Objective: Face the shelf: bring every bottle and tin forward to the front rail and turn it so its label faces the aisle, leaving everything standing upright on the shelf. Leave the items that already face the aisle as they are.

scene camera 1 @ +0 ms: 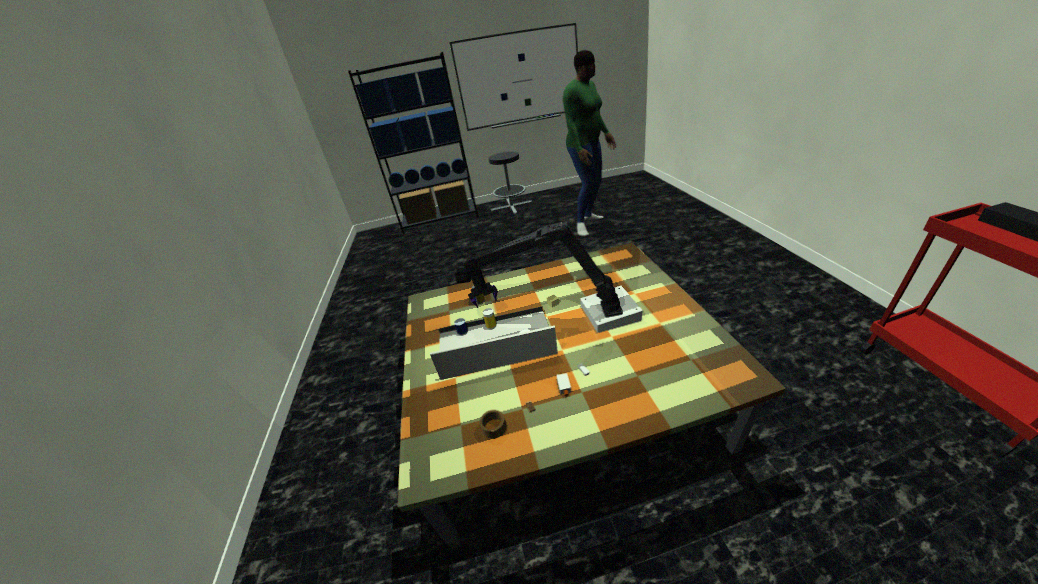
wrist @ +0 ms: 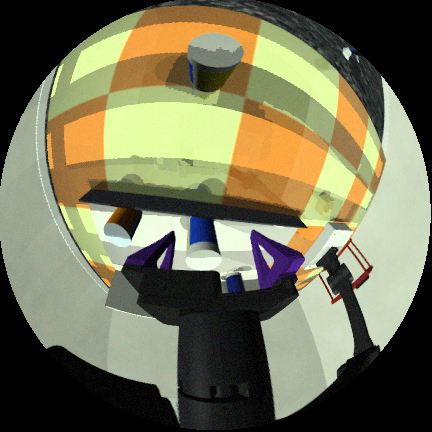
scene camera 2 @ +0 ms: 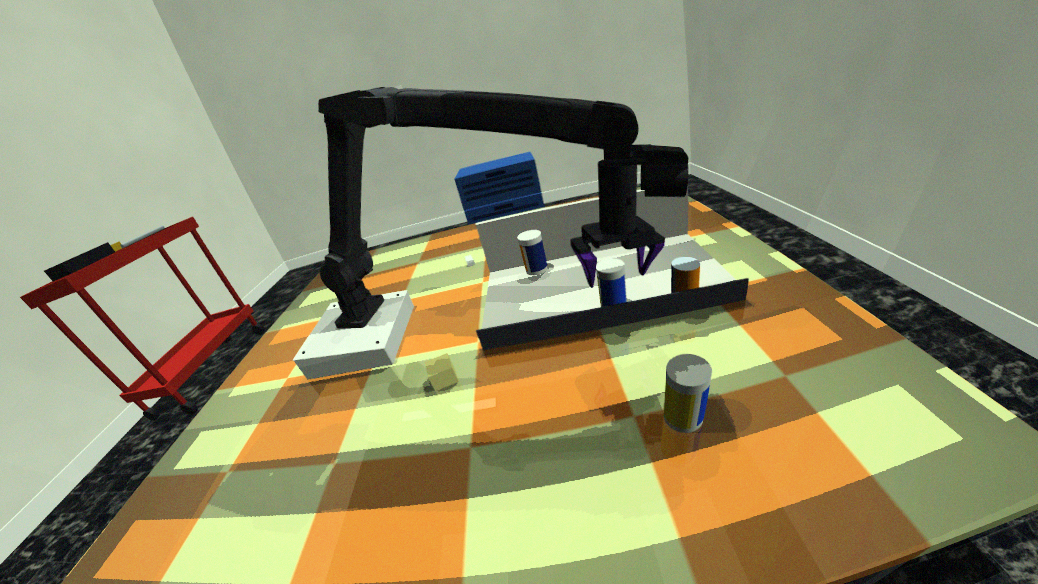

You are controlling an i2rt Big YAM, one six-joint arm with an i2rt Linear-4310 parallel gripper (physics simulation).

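Frame: origin at the arm's base, x ahead, y left, z up, level; centimetres.
Where they show: gripper, fingertip midpoint: (scene camera 1: 487,304) (wrist: 212,234) (scene camera 2: 616,280); arm's base at its link origin: (scene camera 1: 611,308) (wrist: 326,255) (scene camera 2: 361,313).
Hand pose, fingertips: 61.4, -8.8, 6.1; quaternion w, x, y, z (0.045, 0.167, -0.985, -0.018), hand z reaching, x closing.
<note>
Things, the pixels of their top centre, and the offset from my fingertips, as dx, dy, dz. "spot": a spot on its surface instead.
- blue bottle at a spot on its surface: (wrist: 201,232) (scene camera 2: 617,287) spot: +0.2, +3.2, -3.6
- orange tin at its top centre: (wrist: 116,235) (scene camera 2: 685,263) (scene camera 1: 459,321) +14.2, +7.5, -2.8
- yellow-and-blue tin at its top centre: (wrist: 215,47) (scene camera 2: 688,369) +7.2, -20.3, -2.1
- yellowish block at its top centre: (scene camera 2: 437,364) (wrist: 328,207) (scene camera 1: 552,297) -33.9, -9.0, -8.2
- brown bowl at its top centre: (scene camera 1: 491,420) -2.9, +64.0, -7.0
- white carton-like object at its top centre: (scene camera 1: 564,383) -32.2, +48.6, -9.2
- small white piece at its top centre: (scene camera 1: 583,368) -41.6, +40.7, -10.8
The white shelf (scene camera 1: 493,357) (scene camera 2: 502,306) has a dark front rail (scene camera 2: 540,329) (wrist: 150,200). A blue bottle (scene camera 2: 612,290) (wrist: 201,232) with a white cap stands upright near the rail, blue side forward; its yellow back (scene camera 1: 489,320) shows in scene camera 1. An orange tin (scene camera 2: 685,276) (wrist: 125,221) stands near the rail's other end. A blue, white-capped bottle (scene camera 2: 535,255) (wrist: 234,283) stands farther back, orange side turned sideways. A yellow-and-blue tin (scene camera 2: 685,398) (wrist: 211,79) stands on the table outside the rail. My gripper (scene camera 1: 485,301) (scene camera 2: 616,278) (wrist: 212,234) is open, fingers around the near blue bottle's upper part; contact is unclear.
A yellowish block (scene camera 2: 440,373) (wrist: 325,202) lies between the arm base (scene camera 2: 354,347) and the rail. Behind the shelf are a brown bowl (scene camera 1: 492,422), a white carton-like object (scene camera 1: 564,383) and a small white piece (scene camera 1: 584,370). The tall back panel (scene camera 2: 580,225) bounds the shelf's rear.
</note>
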